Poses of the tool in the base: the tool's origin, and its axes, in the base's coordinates. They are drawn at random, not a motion.
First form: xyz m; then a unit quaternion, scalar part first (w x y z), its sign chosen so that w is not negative.
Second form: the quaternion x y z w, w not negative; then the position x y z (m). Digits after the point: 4 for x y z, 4 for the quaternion.
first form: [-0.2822 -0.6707 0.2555 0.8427 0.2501 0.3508 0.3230]
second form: [0.2501 0.3508 0.3230 0.8427 -0.2822 -0.6707 0.2555]
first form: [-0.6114 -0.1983 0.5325 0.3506 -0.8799 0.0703 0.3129]
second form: [-0.8799 0.0703 0.3129 0.3506 -0.6114 -0.1983 0.5325]
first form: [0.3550 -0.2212 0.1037 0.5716 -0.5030 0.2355 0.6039]
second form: [-0.5030 0.2355 0.6039 0.5716 0.3550 -0.2212 0.1037]
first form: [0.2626 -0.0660 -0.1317 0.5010 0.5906 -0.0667 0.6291]
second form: [0.5906 -0.0667 0.6291 0.5010 0.2626 -0.0660 -0.1317]
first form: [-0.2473 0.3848 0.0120 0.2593 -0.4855 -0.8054 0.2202]
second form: [-0.4855 -0.8054 0.2202 0.2593 -0.2473 0.3848 0.0120]
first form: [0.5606 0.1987 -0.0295 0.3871 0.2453 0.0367 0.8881]
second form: [0.2453 0.0367 0.8881 0.3871 0.5606 0.1987 -0.0295]
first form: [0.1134 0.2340 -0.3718 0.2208 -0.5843 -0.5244 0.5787]
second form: [-0.5843 -0.5244 0.5787 0.2208 0.1134 0.2340 -0.3718]
